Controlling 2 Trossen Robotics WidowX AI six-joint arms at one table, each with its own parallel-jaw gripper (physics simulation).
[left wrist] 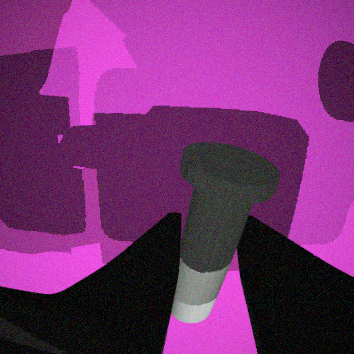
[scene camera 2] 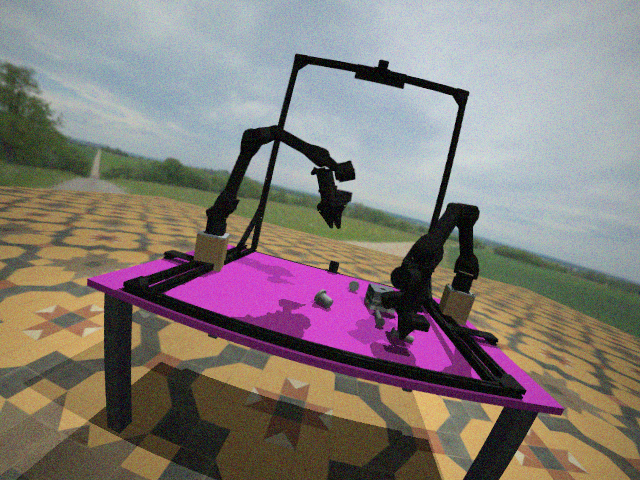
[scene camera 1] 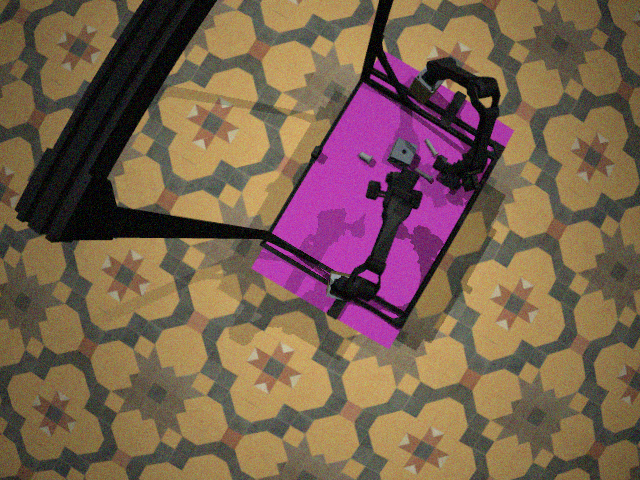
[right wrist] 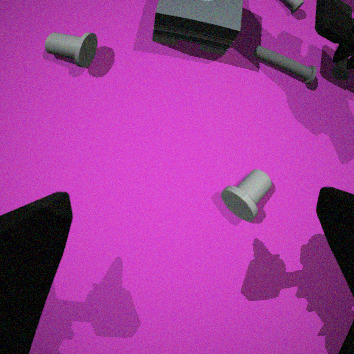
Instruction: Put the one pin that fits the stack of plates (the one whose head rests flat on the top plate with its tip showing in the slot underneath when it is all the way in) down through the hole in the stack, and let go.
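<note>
The stack of plates (scene camera 1: 398, 155) (scene camera 2: 373, 298) (right wrist: 200, 15) stands on the table, its hole visible from above in scene camera 1. My left gripper (left wrist: 208, 225) (scene camera 2: 406, 331) is shut on a grey headed pin (left wrist: 215, 225), low over the table, right of the stack in scene camera 2. Its fingers are on both sides of the shaft; the head is beyond the fingertips and the shaft slants between them. My right gripper (right wrist: 198, 203) (scene camera 2: 334, 226) is open and empty, high above the table. Whether the held pin touches the table is unclear.
A short thick pin (right wrist: 247, 195) (scene camera 2: 324, 298) lies below the right gripper. Another thick pin (scene camera 1: 365, 157) (right wrist: 65, 44) lies left of the stack. Two slimmer pins lie near the stack: one (scene camera 1: 423, 175) (right wrist: 287, 65) and another (scene camera 1: 430, 147). A black frame surrounds the table (scene camera 2: 232, 284).
</note>
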